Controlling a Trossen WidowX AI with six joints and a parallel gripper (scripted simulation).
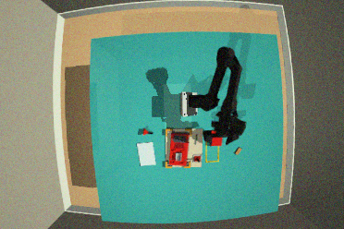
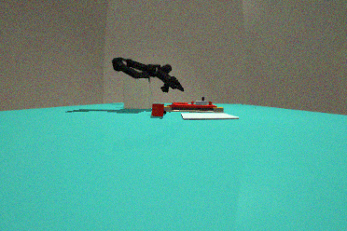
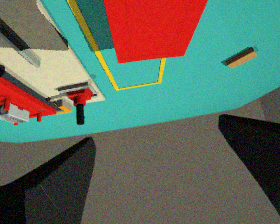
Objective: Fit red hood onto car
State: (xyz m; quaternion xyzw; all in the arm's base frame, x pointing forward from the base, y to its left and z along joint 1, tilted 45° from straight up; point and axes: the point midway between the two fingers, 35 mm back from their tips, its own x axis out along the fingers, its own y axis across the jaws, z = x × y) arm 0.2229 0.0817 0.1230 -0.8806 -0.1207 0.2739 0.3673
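My gripper tip is 90 mm above the hood, 20 mm past it and 10 mm to the right of it. The rest, counted from my gripper tip: grey cylinder (170 mm to the left, 90 mm below, 70 mm behind); then tan block (170 mm to the left, 100 mm below, 80 mm ahead); then white flat plate (420 mm to the right, 100 mm below, 80 mm ahead).
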